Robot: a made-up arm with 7 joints.
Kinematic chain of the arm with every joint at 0, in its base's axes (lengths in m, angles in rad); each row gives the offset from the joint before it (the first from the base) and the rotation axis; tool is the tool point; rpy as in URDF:
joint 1: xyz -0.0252 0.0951 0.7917 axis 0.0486 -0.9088 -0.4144
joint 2: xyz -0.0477 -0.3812 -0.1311 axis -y
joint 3: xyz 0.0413 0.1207 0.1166 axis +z
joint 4: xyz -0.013 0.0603 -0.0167 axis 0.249 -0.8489 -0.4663
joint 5: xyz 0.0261 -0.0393 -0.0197 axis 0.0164 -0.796 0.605
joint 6: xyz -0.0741 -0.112 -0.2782 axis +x
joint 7: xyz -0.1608 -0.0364 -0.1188 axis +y
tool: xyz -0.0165 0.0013 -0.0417 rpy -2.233 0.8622 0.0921
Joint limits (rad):
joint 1: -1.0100..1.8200
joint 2: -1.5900..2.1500
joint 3: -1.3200..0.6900
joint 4: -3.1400..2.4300
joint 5: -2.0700..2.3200
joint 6: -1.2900..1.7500
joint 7: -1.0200..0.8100
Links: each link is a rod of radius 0.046 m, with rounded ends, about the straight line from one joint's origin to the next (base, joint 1, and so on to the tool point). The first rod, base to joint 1, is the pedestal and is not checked.
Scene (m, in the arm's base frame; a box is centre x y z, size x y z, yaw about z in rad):
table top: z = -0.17
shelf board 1: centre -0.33 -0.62 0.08 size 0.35 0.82 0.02 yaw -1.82
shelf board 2: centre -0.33 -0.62 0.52 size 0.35 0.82 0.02 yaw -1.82
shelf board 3: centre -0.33 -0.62 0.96 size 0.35 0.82 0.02 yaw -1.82
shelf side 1: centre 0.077 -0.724 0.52 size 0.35 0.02 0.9 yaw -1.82
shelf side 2: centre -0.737 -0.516 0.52 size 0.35 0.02 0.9 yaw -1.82
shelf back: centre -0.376 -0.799 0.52 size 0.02 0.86 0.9 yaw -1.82
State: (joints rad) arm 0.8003 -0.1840 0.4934 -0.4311 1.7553 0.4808 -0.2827
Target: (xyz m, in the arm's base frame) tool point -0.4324 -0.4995 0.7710
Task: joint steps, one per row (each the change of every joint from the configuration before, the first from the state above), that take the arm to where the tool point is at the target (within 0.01 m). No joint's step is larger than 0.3 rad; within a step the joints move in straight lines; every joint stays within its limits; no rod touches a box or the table.
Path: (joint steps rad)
1: 0.1639 0.1908 -0.0705 0.2738 -0.0303 -0.0169 -0.1475
2: 0.1640 0.1908 -0.0706 0.2738 -0.0303 -0.0168 -0.1474
3: 0.1639 0.1908 -0.0705 0.2738 -0.0303 -0.0169 -0.1475
4: 0.1640 0.1908 -0.0705 0.2738 -0.0303 -0.0168 -0.1474
5: 0.1639 0.1908 -0.0705 0.2739 -0.0302 -0.0169 -0.1475
6: -0.0224 -0.1385 -0.2853 -0.0943 0.0860 -0.1368 0.2771
7: -0.0223 -0.1385 -0.2853 -0.0942 0.0861 -0.1368 0.2771
8: -0.0224 -0.1385 -0.2853 -0.0943 0.0860 -0.1368 0.2771

